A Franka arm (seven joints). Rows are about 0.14 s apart.
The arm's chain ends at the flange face. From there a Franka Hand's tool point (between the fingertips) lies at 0.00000 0.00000 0.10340 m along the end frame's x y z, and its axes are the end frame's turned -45 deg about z.
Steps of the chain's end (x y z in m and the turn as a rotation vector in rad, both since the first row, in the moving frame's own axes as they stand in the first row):
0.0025 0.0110 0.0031 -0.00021 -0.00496 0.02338
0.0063 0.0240 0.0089 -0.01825 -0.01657 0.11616
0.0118 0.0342 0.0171 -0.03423 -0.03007 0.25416
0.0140 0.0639 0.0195 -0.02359 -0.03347 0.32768
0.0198 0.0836 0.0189 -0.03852 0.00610 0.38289
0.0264 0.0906 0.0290 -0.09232 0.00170 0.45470
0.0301 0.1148 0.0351 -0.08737 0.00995 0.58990
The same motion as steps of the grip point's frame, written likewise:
-0.0064 0.0092 0.0031 0.00336 -0.00366 0.02338
-0.0151 0.0214 0.0089 -0.00119 -0.02462 0.11616
-0.0205 0.0322 0.0170 -0.00294 -0.04547 0.25416
-0.0393 0.0537 0.0194 0.00699 -0.04035 0.32768
-0.0480 0.0758 0.0188 -0.03155 -0.02292 0.38289
-0.0533 0.0879 0.0286 -0.06648 -0.06408 0.45470
-0.0673 0.1075 0.0347 -0.06882 -0.05474 0.58990

